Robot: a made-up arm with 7 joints.
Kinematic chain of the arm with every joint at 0, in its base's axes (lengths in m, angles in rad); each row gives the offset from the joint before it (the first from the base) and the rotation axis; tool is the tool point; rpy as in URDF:
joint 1: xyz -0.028 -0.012 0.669 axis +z
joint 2: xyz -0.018 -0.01 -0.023 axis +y
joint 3: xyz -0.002 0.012 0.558 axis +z
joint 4: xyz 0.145 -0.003 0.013 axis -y
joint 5: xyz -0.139 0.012 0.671 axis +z
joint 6: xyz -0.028 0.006 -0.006 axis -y
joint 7: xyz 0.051 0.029 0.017 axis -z
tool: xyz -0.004 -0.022 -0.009 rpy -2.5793 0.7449 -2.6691
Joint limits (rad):
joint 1: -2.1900..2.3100
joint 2: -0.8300..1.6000
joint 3: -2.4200..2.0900
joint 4: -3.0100..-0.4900
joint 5: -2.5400..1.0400
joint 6: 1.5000..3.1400
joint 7: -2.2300..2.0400
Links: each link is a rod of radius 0.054 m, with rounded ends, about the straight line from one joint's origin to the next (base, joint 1, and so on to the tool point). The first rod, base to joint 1, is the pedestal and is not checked.
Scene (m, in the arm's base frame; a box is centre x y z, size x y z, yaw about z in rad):
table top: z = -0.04
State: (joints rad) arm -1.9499 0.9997 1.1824 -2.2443 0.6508 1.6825 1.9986
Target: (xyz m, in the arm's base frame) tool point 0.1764 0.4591 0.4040
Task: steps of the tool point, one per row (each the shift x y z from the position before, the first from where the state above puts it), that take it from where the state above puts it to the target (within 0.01 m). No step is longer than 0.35 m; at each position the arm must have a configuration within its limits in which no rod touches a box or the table.
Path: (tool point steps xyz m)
1: 0.1277 0.2702 -0.0803
2: 0.0143 0.2914 -0.0565
3: -0.0965 0.2631 -0.0316
4: -0.1824 0.1912 -0.0073
5: -0.2270 0.0928 0.0153

